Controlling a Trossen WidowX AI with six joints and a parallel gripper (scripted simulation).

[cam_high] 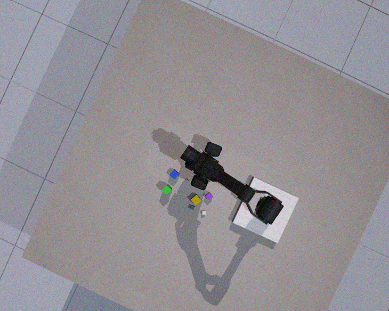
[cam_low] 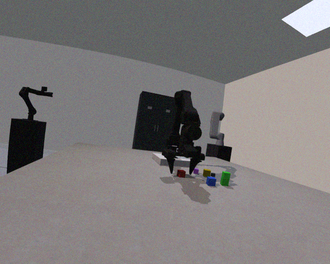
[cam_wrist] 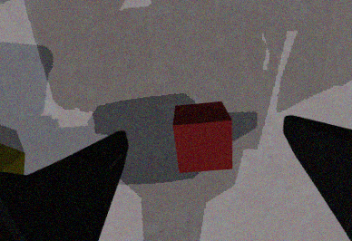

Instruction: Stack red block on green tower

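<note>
The red block lies right at my gripper tip. Round my gripper tip: yellow block: 15 cm to the left, 1 cm behind; blue block: 11 cm ahead, 8 cm to the left; purple block: 12 cm to the left, 6 cm behind.
</note>
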